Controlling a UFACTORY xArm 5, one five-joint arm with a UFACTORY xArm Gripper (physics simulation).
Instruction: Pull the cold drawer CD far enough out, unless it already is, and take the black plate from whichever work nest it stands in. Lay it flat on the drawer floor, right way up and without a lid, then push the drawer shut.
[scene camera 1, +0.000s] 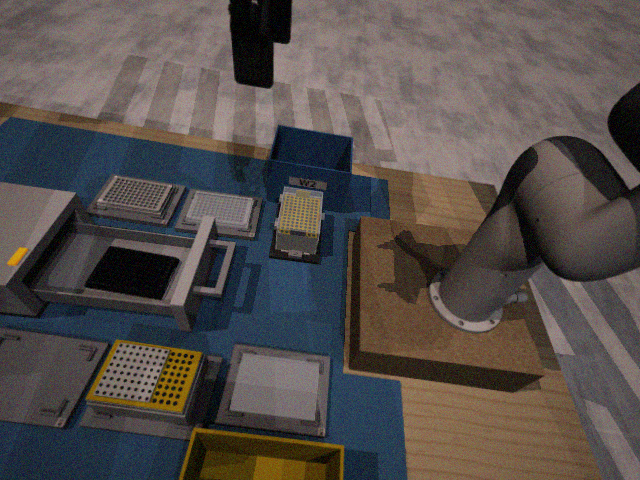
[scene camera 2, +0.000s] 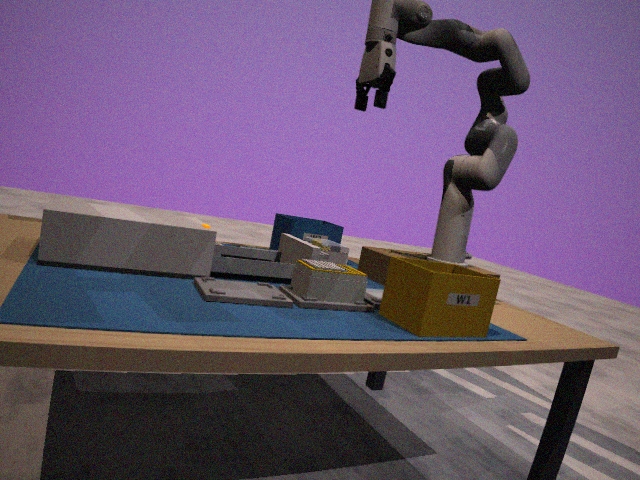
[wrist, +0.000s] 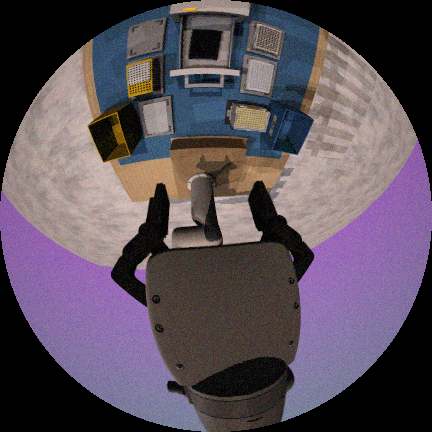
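Seen in the pictures: gripper, between the fingertips: (scene camera 1: 265, 61) (scene camera 2: 369, 108) (wrist: 209, 190); arm's base, origin of its link: (scene camera 1: 463, 300) (wrist: 200, 182).
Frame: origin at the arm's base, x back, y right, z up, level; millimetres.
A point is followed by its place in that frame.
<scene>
The black plate (scene camera 1: 133, 271) @(x -575, y 104, z -54 mm) (wrist: 205, 45) @(x -565, y 109, z -62 mm) lies flat on the floor of the pulled-out drawer (scene camera 1: 192, 273) @(x -462, y 55, z 9 mm) (wrist: 205, 73) @(x -455, y 91, z 9 mm), turned slightly against the drawer walls. No lid shows on it. The drawer stands well out of its grey housing (scene camera 1: 38, 222) @(x -708, y 153, z 17 mm) (scene camera 2: 126, 245) @(x -875, y 62, z -30 mm) (wrist: 220, 10); its front carries a bar handle (scene camera 1: 227, 268) @(x -409, y 77, z -9 mm) (wrist: 204, 86) @(x -410, y 83, z -9 mm). My gripper (scene camera 2: 371, 106) @(x -351, y 62, z 355 mm) (wrist: 209, 190) @(x -351, y 62, z 355 mm) is open and empty. It hangs high above the table, on the robot's side of the drawer; in scene camera 1 one finger shows at the top edge.
Nests with a white-and-yellow tip rack (scene camera 1: 144, 374) @(x -508, y -96, z -8 mm) (wrist: 140, 77) @(x -501, y -88, z -8 mm), a pale plate (scene camera 1: 276, 384) @(x -327, y -104, z -65 mm) and an empty nest (scene camera 1: 46, 377) @(x -658, y -68, z -73 mm) line one side. A white plate (scene camera 1: 219, 209) @(x -440, y 264, z -59 mm), a grey plate (scene camera 1: 135, 193) @(x -614, y 307, z -60 mm), and a yellow-topped rack (scene camera 1: 298, 219) @(x -279, y 192, z -7 mm) line the other. Bins W1 (scene camera 2: 439, 297) @(x -427, y -312, z -9 mm) and W2 (scene camera 1: 310, 175) @(x -248, y 303, z 13 mm) stand nearby.
</scene>
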